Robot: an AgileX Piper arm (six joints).
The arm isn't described. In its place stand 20 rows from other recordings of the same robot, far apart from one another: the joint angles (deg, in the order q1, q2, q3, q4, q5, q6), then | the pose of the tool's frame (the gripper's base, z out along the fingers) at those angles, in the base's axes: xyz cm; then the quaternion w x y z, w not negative.
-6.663 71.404 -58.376 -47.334 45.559 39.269 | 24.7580, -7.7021, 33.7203, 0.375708, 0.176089, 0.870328, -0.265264
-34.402 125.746 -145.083 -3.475 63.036 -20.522 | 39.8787, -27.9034, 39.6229, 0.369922, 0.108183, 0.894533, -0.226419
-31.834 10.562 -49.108 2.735 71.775 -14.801 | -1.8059, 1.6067, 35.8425, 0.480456, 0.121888, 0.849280, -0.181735
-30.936 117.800 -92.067 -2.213 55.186 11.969 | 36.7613, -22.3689, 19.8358, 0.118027, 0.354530, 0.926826, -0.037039
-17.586 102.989 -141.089 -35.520 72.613 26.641 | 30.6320, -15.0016, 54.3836, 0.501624, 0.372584, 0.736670, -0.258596
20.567 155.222 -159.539 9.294 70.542 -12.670 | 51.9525, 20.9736, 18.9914, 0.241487, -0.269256, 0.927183, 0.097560
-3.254 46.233 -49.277 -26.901 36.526 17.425 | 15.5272, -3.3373, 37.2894, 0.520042, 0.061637, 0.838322, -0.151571
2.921 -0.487 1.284 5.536 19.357 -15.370 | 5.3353, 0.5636, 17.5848, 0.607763, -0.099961, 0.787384, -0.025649
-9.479 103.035 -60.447 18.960 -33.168 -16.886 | 39.4338, -8.2241, 24.4711, 0.658635, 0.115292, 0.732825, -0.126000
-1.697 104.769 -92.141 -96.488 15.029 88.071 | 44.7352, -3.6710, 36.5688, 0.652744, 0.042256, 0.740151, -0.155936
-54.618 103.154 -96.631 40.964 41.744 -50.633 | 27.5442, -31.9244, 35.6956, 0.477756, 0.177089, 0.854325, -0.102560
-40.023 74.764 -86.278 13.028 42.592 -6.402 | 22.2193, -16.8465, 45.9474, 0.526425, 0.272715, 0.798186, -0.106783
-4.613 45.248 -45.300 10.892 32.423 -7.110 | 15.7409, -0.3451, 35.3736, 0.523349, 0.023457, 0.851200, 0.031829
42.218 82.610 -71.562 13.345 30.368 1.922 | 23.5039, 22.7593, 35.0659, 0.378188, -0.246233, 0.854066, 0.258677
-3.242 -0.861 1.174 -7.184 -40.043 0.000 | 3.0224, 0.5621, 26.3333, 0.919968, -0.044774, 0.385553, -0.054801
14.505 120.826 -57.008 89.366 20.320 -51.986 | 35.0656, 12.3358, 6.9376, 0.161853, 0.141652, 0.939195, 0.267677
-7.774 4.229 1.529 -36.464 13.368 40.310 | 5.8289, -2.0578, 18.2890, 0.628931, 0.126559, 0.763814, -0.070834
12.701 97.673 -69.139 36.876 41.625 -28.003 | 34.0969, 11.4030, 24.6239, 0.236284, -0.148098, 0.933221, 0.226575
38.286 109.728 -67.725 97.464 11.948 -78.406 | 31.6304, 27.3474, 19.0786, 0.355619, -0.193041, 0.863962, 0.299733
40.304 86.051 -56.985 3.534 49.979 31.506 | 21.2321, 18.5720, 23.7821, 0.097008, -0.059611, 0.988195, 0.102503
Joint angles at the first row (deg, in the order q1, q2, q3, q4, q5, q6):
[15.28, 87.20, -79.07, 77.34, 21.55, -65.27]
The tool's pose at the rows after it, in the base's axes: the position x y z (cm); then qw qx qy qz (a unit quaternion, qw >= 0):
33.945, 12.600, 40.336, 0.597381, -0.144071, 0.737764, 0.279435
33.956, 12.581, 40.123, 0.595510, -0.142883, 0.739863, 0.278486
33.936, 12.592, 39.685, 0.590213, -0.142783, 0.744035, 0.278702
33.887, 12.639, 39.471, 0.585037, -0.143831, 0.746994, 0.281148
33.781, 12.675, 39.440, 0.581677, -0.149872, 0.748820, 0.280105
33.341, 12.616, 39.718, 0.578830, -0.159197, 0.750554, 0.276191
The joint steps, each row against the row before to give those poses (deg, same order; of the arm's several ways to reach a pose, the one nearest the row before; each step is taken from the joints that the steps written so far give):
[0.00, 0.00, 0.00, 0.00, -0.36, 0.00]
[0.00, 0.00, 0.37, 0.00, -0.14, 0.00]
[0.00, 0.00, 0.75, 0.00, 0.11, 0.00]
[0.00, 0.00, 0.29, -0.54, 0.45, 0.69]
[0.00, -0.11, 0.00, -1.39, 0.58, 0.88]
[0.00, -0.79, 0.00, -3.17, 0.80, 2.28]

